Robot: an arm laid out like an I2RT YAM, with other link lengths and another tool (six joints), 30 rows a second.
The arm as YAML. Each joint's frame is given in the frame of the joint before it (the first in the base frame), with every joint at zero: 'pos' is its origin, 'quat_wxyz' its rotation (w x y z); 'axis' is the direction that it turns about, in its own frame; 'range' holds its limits. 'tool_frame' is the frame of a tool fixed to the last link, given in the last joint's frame.
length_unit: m
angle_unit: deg
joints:
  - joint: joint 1
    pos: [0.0, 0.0, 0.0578]
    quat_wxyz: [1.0, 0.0, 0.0, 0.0]
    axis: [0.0, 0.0, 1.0]
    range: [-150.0, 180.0]
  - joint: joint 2
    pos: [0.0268, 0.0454, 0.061]
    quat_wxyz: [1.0, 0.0, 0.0, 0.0]
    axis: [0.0, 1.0, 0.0]
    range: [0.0, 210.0]
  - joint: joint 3
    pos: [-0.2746, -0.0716, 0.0]
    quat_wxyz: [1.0, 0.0, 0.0, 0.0]
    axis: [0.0, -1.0, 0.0]
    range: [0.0, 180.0]
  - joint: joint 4
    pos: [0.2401, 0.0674, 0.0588]
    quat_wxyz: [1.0, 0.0, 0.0, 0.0]
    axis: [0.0, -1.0, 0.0]
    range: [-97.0, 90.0]
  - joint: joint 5
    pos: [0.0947, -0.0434, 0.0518]
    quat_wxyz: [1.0, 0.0, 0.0, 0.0]
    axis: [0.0, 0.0, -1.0]
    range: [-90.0, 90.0]
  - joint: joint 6
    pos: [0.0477, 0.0, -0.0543]
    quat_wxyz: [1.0, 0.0, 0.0, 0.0]
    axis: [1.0, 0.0, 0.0]
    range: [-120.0, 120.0]
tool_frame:
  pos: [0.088, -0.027, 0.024]
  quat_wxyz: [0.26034, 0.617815, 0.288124, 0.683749]
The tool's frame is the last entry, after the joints.
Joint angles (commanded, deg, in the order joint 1, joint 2, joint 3, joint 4, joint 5, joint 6), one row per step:
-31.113 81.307 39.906 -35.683 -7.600 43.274
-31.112 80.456 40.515 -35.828 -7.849 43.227
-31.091 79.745 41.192 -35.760 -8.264 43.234
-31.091 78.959 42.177 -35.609 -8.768 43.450
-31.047 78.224 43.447 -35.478 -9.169 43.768
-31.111 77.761 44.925 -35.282 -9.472 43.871
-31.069 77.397 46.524 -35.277 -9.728 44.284
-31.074 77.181 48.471 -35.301 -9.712 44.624
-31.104 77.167 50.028 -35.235 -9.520 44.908
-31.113 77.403 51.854 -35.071 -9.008 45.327
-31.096 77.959 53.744 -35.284 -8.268 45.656
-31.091 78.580 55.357 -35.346 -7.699 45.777
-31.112 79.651 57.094 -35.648 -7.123 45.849
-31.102 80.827 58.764 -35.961 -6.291 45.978
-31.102 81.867 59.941 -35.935 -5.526 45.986
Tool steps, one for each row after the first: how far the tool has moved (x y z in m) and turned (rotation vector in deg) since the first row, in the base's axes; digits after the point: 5 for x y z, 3 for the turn. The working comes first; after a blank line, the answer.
Tool pose at each row, in the base's axes (x y z in m, rotation vector in deg; the steps are taken from these numbers as rounded here):
0.20637 -0.14797 0.04671 -169.858 42.634 -31.130
0.21020 -0.14957 0.05280 -169.694 42.341 -33.185
0.21507 -0.15122 0.05895 -169.332 42.005 -35.486
0.22159 -0.15371 0.06720 -168.755 41.891 -38.487
0.22903 -0.15680 0.07703 -168.178 41.833 -41.764
0.23685 -0.16101 0.08732 -167.724 41.628 -45.044
0.24430 -0.16452 0.09784 -167.125 41.731 -48.016
0.25231 -0.16940 0.11004 -166.733 41.878 -51.217
0.25836 -0.17378 0.11947 -166.536 42.149 -53.651
0.26513 -0.17936 0.12969 164.920 -42.337 55.699
0.27064 -0.18466 0.13818 163.504 -42.569 56.719
0.27577 -0.18933 0.14499 162.380 -42.548 57.581
0.28067 -0.19406 0.14968 161.626 -42.660 57.680
0.28504 -0.19898 0.15333 160.794 -42.906 57.378
0.28873 -0.20337 0.15524 160.044 -42.980 57.087

0.00383 -0.00160 0.00609 -0.485 -1.250 0.105
0.00870 -0.00325 0.01224 -0.892 -2.705 0.225
0.01522 -0.00574 0.02049 -1.406 -4.603 0.162
0.02266 -0.00883 0.03032 -2.079 -6.636 0.038
0.03048 -0.01304 0.04061 -2.904 -8.615 -0.001
0.03793 -0.01655 0.05113 -3.565 -10.439 -0.233
0.04594 -0.02143 0.06333 -4.554 -12.280 -0.517
0.05199 -0.02581 0.07276 -5.446 -13.607 -0.843
0.05876 -0.03139 0.08298 -6.596 -14.900 -1.391
0.06427 -0.03669 0.09147 -7.630 -15.547 -1.935
0.06940 -0.04136 0.09828 -8.507 -16.099 -2.248
0.07430 -0.04609 0.10297 -9.127 -16.154 -2.553
0.07867 -0.05101 0.10662 -9.835 -15.940 -2.983
0.08236 -0.05540 0.10853 -10.527 -15.731 -3.287

